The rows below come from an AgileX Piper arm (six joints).
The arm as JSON. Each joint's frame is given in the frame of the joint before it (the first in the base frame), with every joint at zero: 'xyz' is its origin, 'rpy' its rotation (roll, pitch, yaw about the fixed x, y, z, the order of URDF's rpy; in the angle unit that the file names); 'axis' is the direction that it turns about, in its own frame. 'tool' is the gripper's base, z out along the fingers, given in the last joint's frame.
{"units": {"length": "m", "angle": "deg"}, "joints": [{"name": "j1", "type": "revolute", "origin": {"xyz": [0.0, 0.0, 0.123], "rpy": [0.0, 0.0, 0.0]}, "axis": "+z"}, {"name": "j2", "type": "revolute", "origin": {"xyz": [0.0, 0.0, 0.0], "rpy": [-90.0, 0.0, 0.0]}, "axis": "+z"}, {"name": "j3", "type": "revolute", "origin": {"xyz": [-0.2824, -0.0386, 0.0], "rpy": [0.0, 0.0, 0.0]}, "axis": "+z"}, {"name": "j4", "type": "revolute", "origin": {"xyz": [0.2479, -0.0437, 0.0], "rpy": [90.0, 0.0, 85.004]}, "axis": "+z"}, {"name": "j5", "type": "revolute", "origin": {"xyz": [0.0, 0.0, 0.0], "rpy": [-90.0, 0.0, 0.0]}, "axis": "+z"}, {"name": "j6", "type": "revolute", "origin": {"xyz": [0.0, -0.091, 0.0], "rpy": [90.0, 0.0, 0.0]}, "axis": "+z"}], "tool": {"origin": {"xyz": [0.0, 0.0, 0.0], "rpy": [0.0, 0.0, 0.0]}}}
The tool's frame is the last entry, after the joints.
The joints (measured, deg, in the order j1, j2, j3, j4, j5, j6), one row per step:
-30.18 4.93 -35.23 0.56 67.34 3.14
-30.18 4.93 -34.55 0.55 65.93 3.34
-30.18 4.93 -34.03 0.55 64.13 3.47
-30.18 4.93 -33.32 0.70 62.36 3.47
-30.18 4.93 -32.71 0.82 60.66 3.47
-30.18 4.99 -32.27 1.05 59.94 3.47
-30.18 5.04 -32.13 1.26 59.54 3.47
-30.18 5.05 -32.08 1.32 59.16 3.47
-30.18 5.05 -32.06 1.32 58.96 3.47
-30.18 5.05 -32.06 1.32 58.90 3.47
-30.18 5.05 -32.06 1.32 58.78 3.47
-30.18 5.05 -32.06 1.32 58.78 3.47
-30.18 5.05 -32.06 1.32 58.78 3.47
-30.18 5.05 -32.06 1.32 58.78 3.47
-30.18 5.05 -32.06 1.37 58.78 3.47
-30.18 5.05 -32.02 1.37 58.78 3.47
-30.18 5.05 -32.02 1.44 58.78 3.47
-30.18 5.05 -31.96 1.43 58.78 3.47
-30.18 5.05 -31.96 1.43 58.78 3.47
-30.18 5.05 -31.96 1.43 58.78 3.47
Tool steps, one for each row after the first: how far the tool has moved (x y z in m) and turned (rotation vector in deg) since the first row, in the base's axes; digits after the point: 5 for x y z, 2 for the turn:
0.00217 -0.00129 -0.00130 -0.22 -0.71 -0.12
0.00432 -0.00255 -0.00132 -0.76 -1.88 -0.20
0.00682 -0.00378 -0.00229 -1.17 -2.87 -0.13
0.00904 -0.00489 -0.00287 -1.62 -3.87 -0.09
0.01054 -0.00541 -0.00401 -1.55 -4.16 0.02
0.01130 -0.00552 -0.00413 -1.50 -4.43 0.12
0.01168 -0.00566 -0.00384 -1.61 -4.74 0.15
0.01184 -0.00576 -0.00366 -1.70 -4.90 0.14
0.01188 -0.00578 -0.00357 -1.73 -4.95 0.14
0.01195 -0.00583 -0.00340 -1.79 -5.05 0.14
0.01195 -0.00583 -0.00340 -1.79 -5.05 0.14
0.01195 -0.00583 -0.00340 -1.79 -5.05 0.14
0.01195 -0.00583 -0.00340 -1.79 -5.05 0.14
0.01198 -0.00577 -0.00340 -1.75 -5.07 0.17
0.01205 -0.00580 -0.00360 -1.73 -5.04 0.17
0.01210 -0.00572 -0.00359 -1.67 -5.07 0.20
0.01219 -0.00579 -0.00389 -1.65 -5.01 0.19
0.01219 -0.00579 -0.00389 -1.65 -5.01 0.19
0.01219 -0.00579 -0.00389 -1.65 -5.01 0.19

